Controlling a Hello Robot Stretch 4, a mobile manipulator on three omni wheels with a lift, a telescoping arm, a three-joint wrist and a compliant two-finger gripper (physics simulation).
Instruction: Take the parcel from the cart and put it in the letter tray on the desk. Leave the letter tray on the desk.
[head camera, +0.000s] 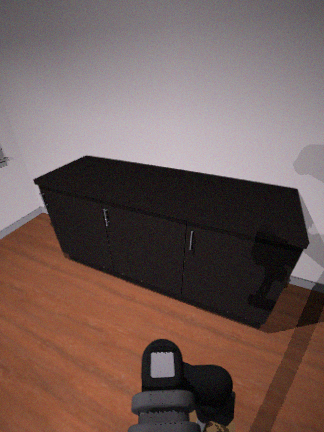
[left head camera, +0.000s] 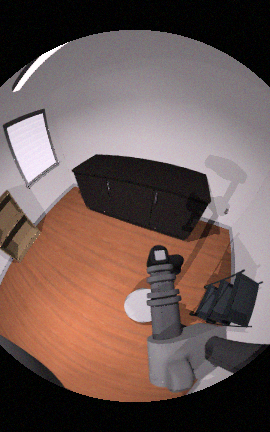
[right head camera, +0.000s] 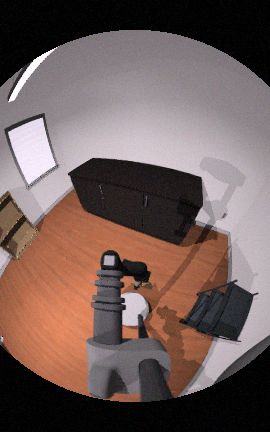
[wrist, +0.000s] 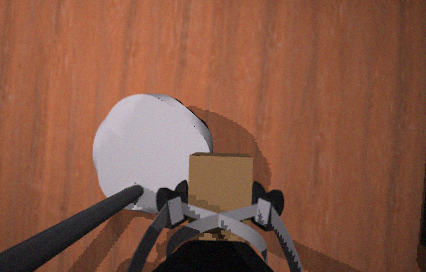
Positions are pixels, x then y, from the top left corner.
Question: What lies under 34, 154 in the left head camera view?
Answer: A window.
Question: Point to a dark three-shelf cart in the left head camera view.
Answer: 229, 302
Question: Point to a brown cardboard parcel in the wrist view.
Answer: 219, 182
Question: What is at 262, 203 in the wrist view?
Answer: My gripper.
